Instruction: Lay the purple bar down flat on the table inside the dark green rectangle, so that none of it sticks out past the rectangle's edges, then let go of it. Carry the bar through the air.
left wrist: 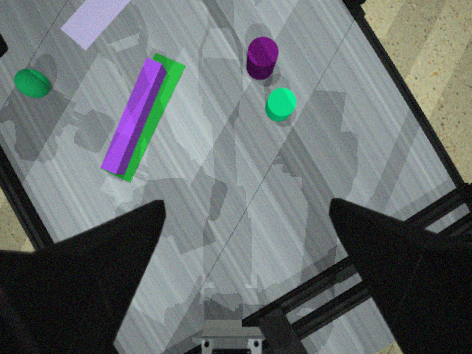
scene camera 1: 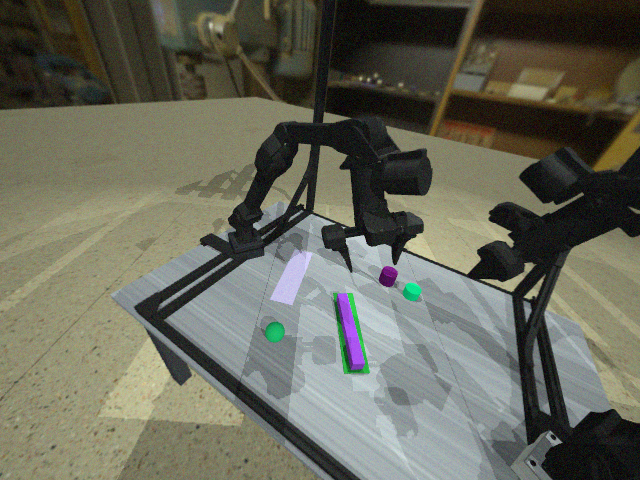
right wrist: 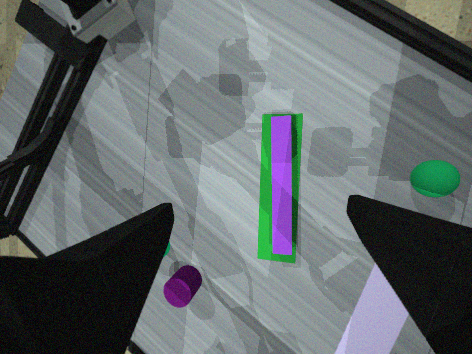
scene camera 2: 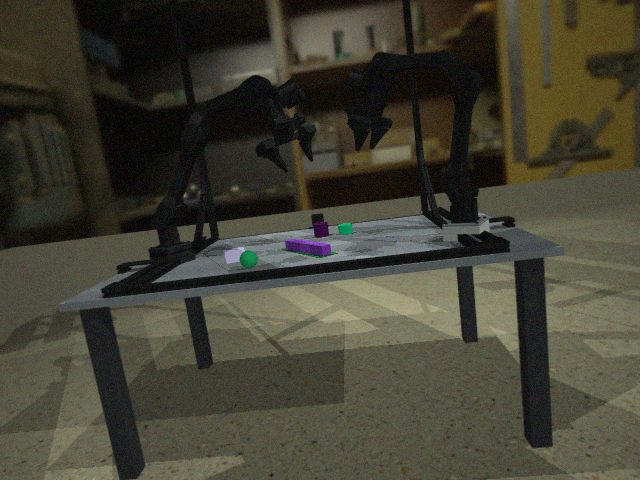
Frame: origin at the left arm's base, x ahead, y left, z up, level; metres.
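Where they show: left gripper, fingertip midpoint: (left wrist: pixel 247 206) (scene camera 1: pixel 482 270) (scene camera 2: pixel 364 150); right gripper, fingertip midpoint: (scene camera 1: pixel 372 268) (right wrist: pixel 259 207) (scene camera 2: pixel 299 166); left arm's base, link origin: (scene camera 1: pixel 569 476) (scene camera 2: pixel 465 220); right arm's base, link origin: (scene camera 1: pixel 245 237) (scene camera 2: pixel 170 245).
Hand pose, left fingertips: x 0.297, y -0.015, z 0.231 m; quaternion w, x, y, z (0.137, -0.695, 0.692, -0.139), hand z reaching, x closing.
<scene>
Each offset is from my left fingertips to the top centre of the thing. "spot": to the spot under its first point.
The purple bar {0.131 m ahead, 0.190 m left, 0.248 m down} (scene camera 1: pixel 351 333) (scene camera 2: pixel 308 246) (left wrist: pixel 127 122) (right wrist: pixel 281 185) lies flat on the green rectangle (scene camera 1: pixel 346 368) (left wrist: pixel 164 97) (right wrist: pixel 266 190), lengthwise along it. In the right wrist view green shows along both long sides and at the near end; no part of the bar appears to stick out. In the left wrist view the bar hides the rectangle's left edge. My right gripper (scene camera 1: pixel 373 267) (scene camera 2: pixel 298 165) (right wrist: pixel 259 207) is open and empty, up in the air and apart from the bar. My left gripper (scene camera 1: pixel 480 242) (scene camera 2: pixel 364 148) (left wrist: pixel 247 206) is open and empty, also high above the table.
A dark purple cylinder {0.232 m ahead, 0.041 m right, 0.231 m down} (scene camera 1: pixel 388 276) (scene camera 2: pixel 321 229) (left wrist: pixel 261 57) (right wrist: pixel 182 286) stands beside a mint cylinder {0.151 m ahead, 0.075 m right, 0.245 m down} (scene camera 1: pixel 412 291) (scene camera 2: pixel 345 228) (left wrist: pixel 281 104). A green ball {0.194 m ahead, 0.377 m left, 0.228 m down} (scene camera 1: pixel 275 331) (scene camera 2: pixel 248 259) (left wrist: pixel 32 83) (right wrist: pixel 435 178) and a pale lilac strip {spot: 0.364 m ahead, 0.254 m left, 0.277 m down} (scene camera 1: pixel 292 279) (scene camera 2: pixel 234 255) (left wrist: pixel 95 22) (right wrist: pixel 375 315) lie left of the bar in scene camera 1.
</scene>
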